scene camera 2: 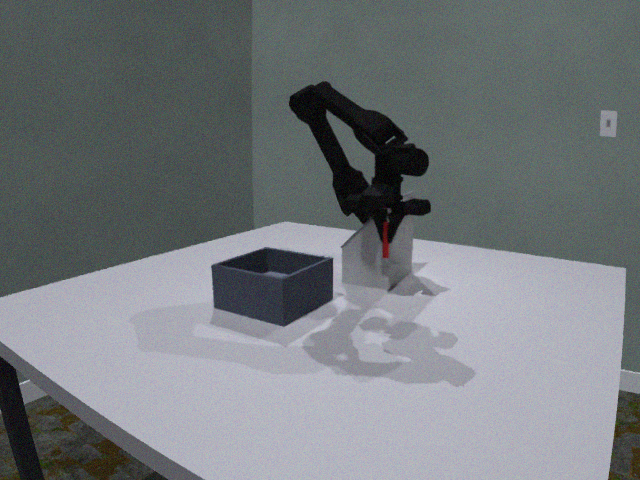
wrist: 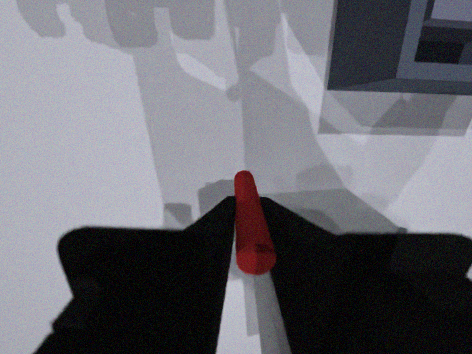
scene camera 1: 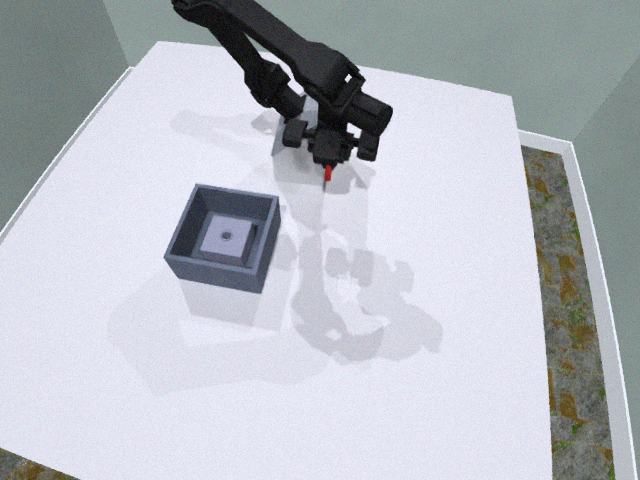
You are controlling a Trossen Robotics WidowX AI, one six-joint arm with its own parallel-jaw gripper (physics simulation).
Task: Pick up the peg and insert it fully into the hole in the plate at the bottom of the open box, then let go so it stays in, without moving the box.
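Observation:
The red peg is upright between the fingers of my gripper, which is shut on it. The peg's lower end hangs above the table. The open dark blue-grey box stands on the table, to the left of the gripper in both scene views. Inside it, the light plate lies at the bottom with a round hole near its middle. In the wrist view part of the box shows at the upper right, and the hole does not show there.
The white table bears the box. A grey angular block stands behind the gripper, partly hidden by the arm. The near box walls rise above the plate. Shadows of the arm and box fall across the table.

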